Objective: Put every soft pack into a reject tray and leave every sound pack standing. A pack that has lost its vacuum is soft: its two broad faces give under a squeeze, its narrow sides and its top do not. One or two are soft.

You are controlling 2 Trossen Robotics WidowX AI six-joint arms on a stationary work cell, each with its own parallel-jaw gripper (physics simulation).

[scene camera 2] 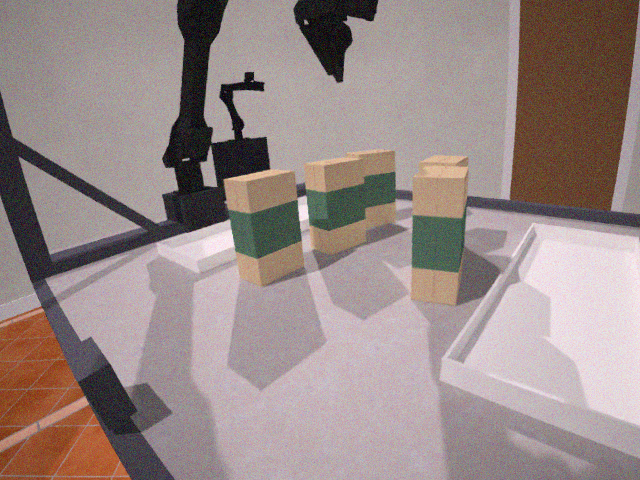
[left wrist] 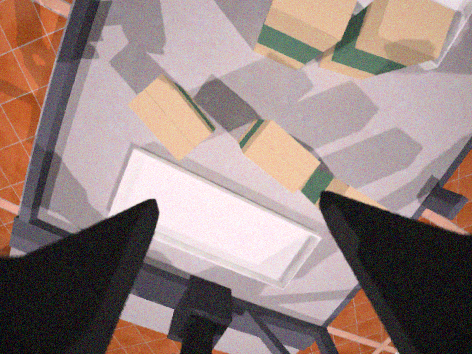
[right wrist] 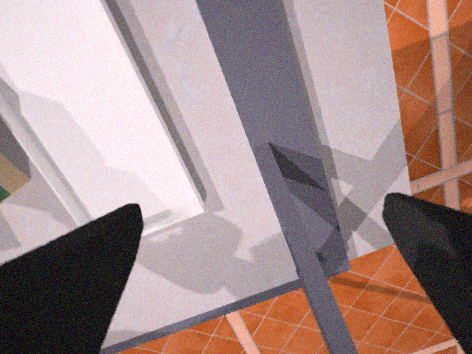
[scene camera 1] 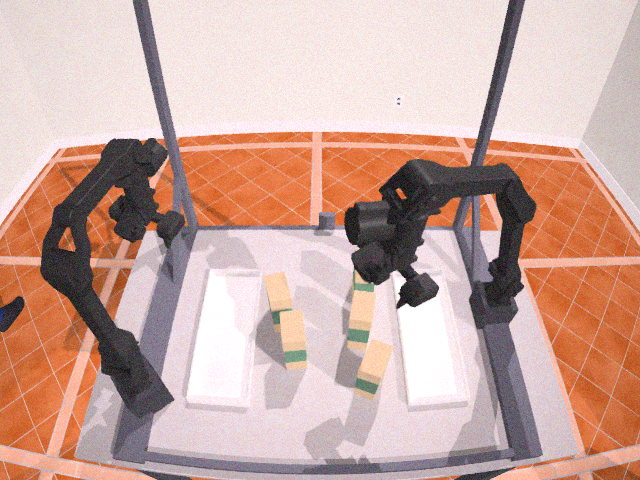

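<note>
Several tan packs with green bands stand upright: front right, middle right, back right, front left and back left. Left gripper is open and empty, high between the right-hand row and its tray. Right gripper is open and empty, raised over the frame beyond the left tray. Softness cannot be told by sight.
White reject trays stand at the picture's left and right; both hold no pack. The left-hand packs stand close together, as do the middle and back right ones. Dark frame posts rise at the back corners.
</note>
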